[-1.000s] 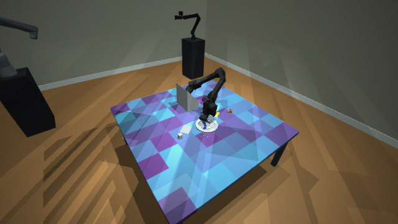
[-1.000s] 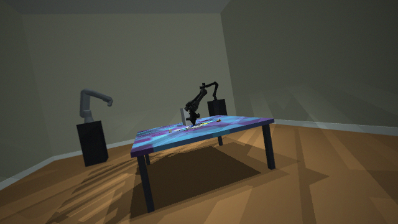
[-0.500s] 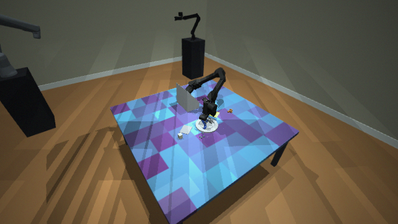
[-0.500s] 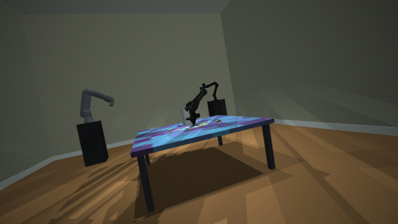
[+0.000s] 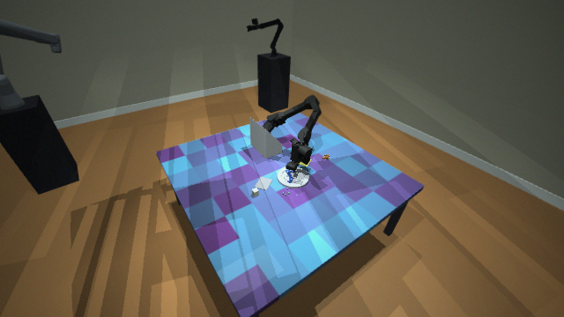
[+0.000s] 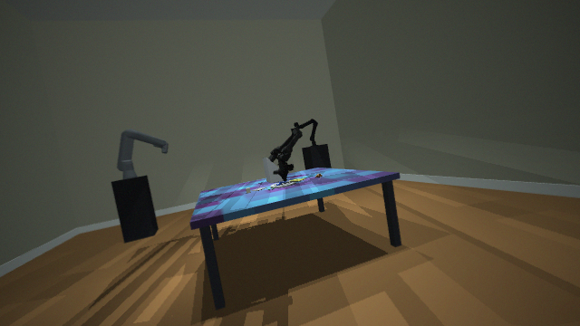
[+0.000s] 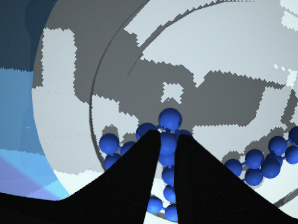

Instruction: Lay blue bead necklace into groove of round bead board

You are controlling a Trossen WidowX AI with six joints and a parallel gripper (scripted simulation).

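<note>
My gripper tip is now 20 mm short of the round white bead board, 30 mm to the left of it and 20 mm above it. Also, from my gripper tip: cream cube (10 mm ahead, 300 mm to the right, 10 mm below); yellow patch (80 mm behind, 130 mm to the left, 20 mm below); flat grey square (40 mm behind, 210 mm to the right, 20 mm below).
</note>
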